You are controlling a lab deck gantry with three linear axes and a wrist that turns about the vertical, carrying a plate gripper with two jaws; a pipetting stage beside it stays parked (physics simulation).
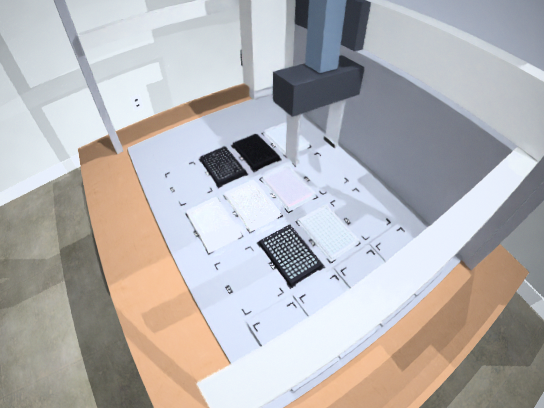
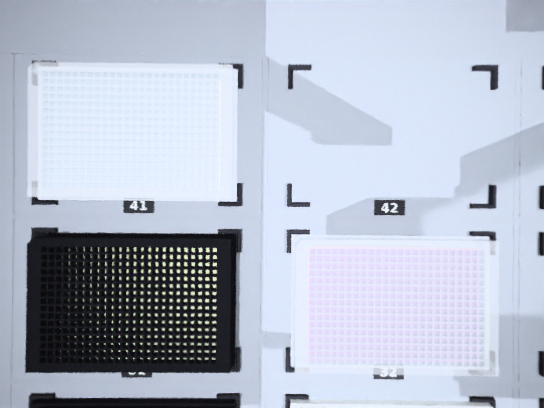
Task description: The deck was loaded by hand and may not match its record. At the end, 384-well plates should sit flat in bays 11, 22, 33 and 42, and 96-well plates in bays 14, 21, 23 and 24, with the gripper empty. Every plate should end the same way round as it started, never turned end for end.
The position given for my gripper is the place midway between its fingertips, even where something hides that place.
I see my gripper [image 1: 311, 151] and a grey wall [image 1: 431, 151].
